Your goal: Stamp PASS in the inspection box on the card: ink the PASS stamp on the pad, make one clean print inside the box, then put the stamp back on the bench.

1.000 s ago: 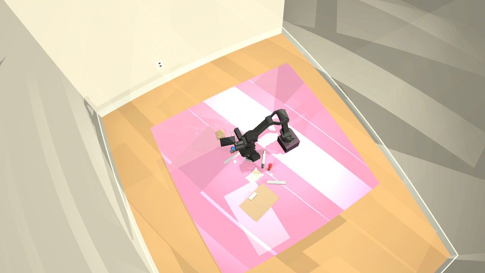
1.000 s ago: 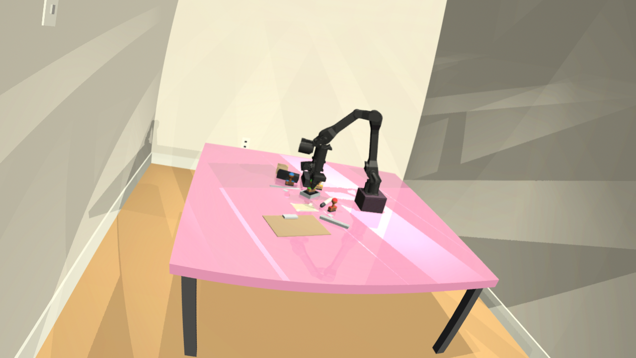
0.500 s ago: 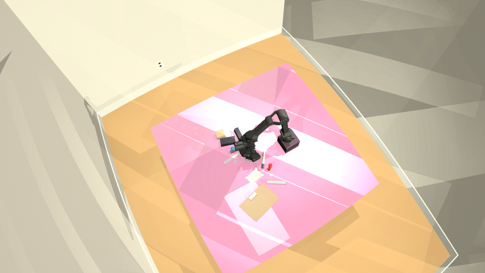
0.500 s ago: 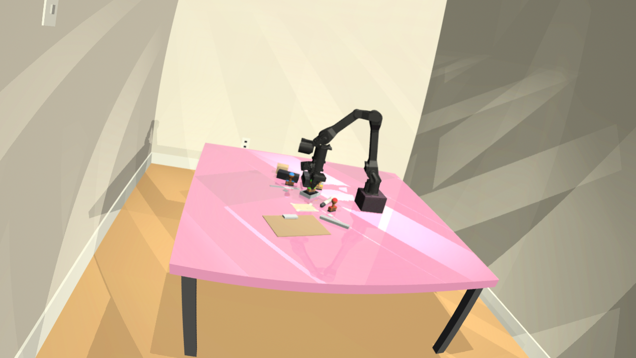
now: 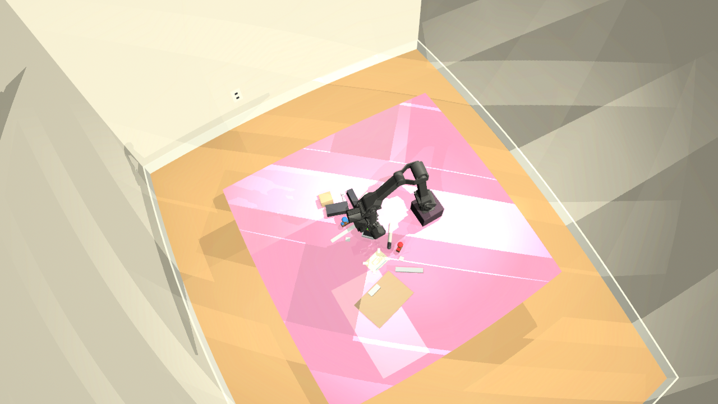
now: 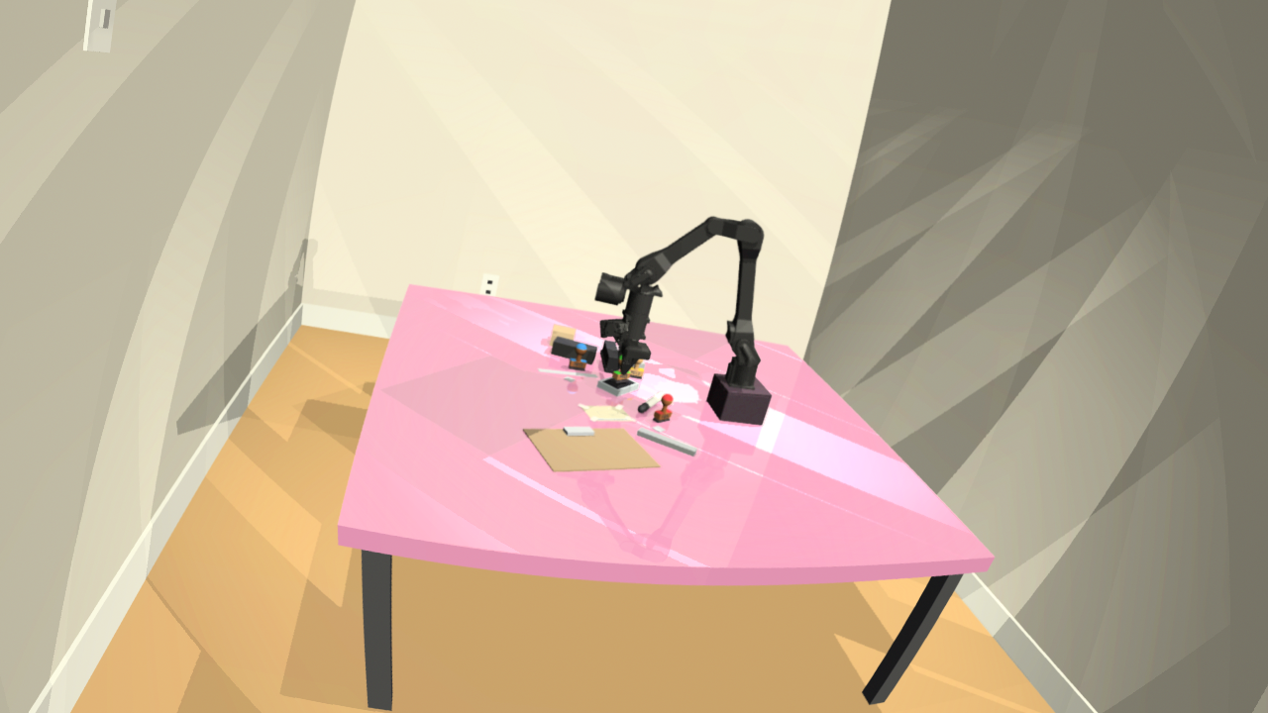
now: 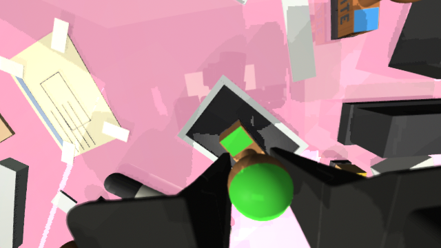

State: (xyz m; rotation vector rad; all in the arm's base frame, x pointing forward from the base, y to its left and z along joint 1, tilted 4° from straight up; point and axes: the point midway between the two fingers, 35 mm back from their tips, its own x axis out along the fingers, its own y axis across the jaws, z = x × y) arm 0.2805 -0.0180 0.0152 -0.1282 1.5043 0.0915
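Right now my gripper tip is 40 mm above the black ink pad. Also, from my gripper tip: yellow stamp 100 mm to the right, 40 mm behind, 20 mm below; then grey ruler 120 mm ahead, 40 mm below, 30 mm to the right; then blue stamp 100 mm ahead, 70 mm to the right, 20 mm below.
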